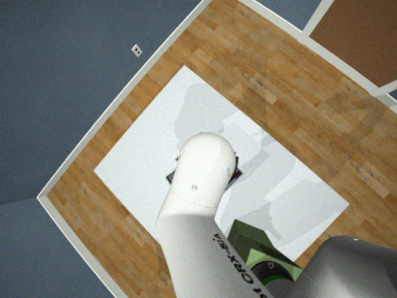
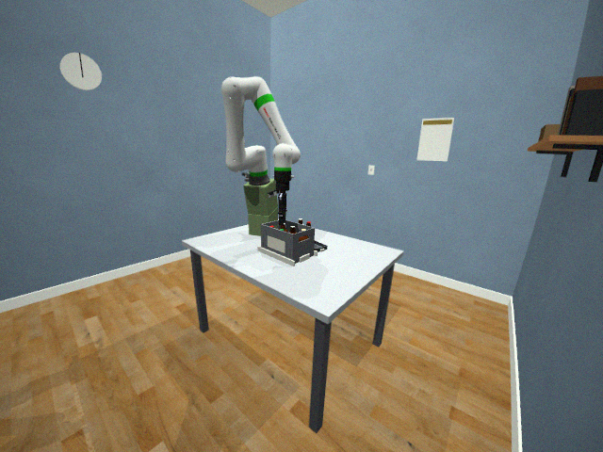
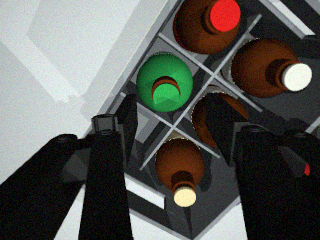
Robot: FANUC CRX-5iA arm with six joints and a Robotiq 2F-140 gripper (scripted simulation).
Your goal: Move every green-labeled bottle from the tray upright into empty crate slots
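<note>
My gripper is now 140 mm above the green-labeled bottle. From my hand the other things lie so: white bottle: 260 mm to the left, 140 mm below, 110 mm behind; red-labeled bottle: 250 mm to the left, 140 mm below, 20 mm behind; crate: 140 mm below, 40 mm to the left.
</note>
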